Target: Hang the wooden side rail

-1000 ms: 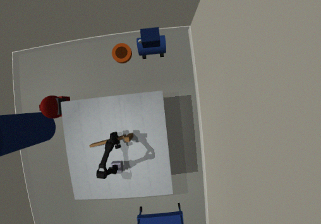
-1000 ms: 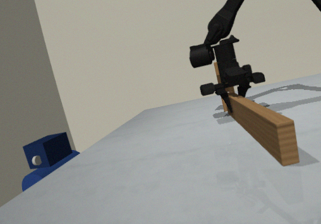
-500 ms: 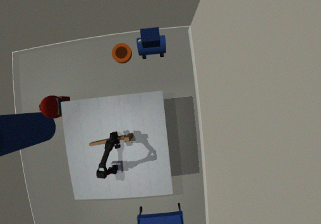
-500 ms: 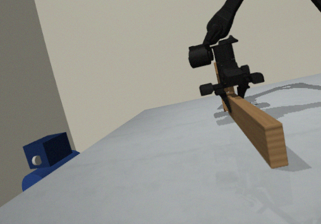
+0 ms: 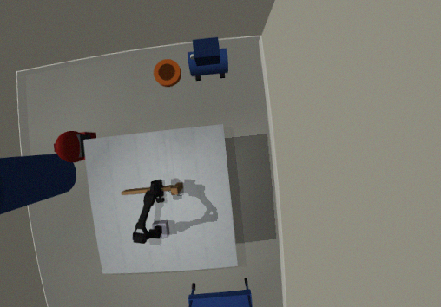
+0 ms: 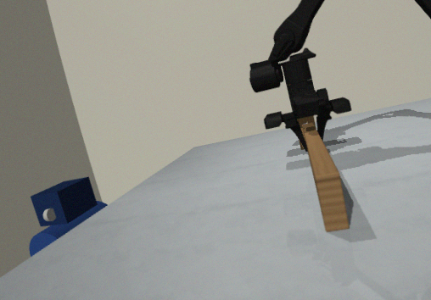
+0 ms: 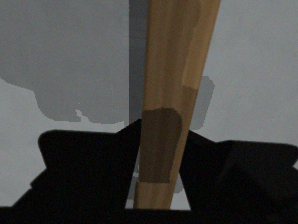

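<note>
My gripper tip is now 1 cm short of the headboard post, 15 cm to the left of it and 6 cm below it.
</note>
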